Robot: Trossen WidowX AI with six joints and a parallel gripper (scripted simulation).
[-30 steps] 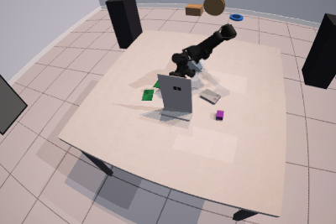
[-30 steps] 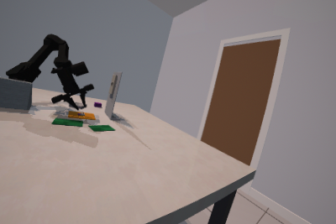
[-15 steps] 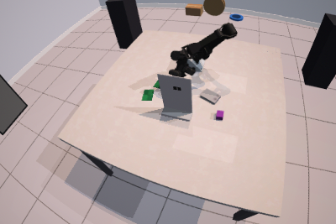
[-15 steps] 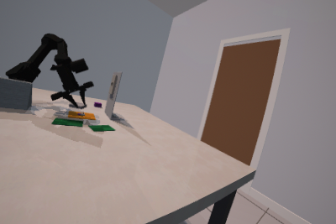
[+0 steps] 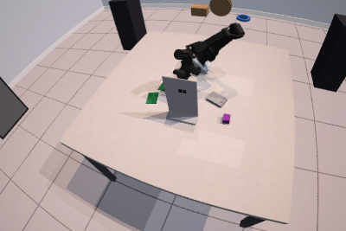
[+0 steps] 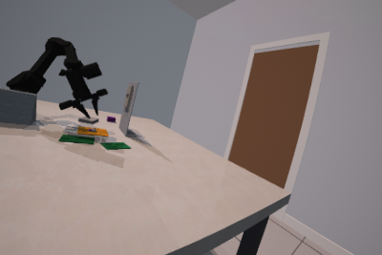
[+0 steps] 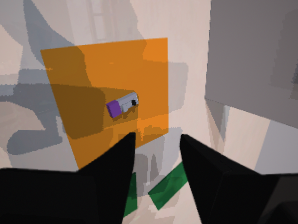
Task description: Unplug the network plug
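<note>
Right now the purple plug is 1 cm ahead of my gripper tip, 1 cm to the left of it and 6 cm below it. Round my gripper tip: upright panel 16 cm ahead, 6 cm to the left, 5 cm above; grey flat piece 21 cm to the left, 6 cm below; marked square 1 cm ahead, 7 cm below.
</note>
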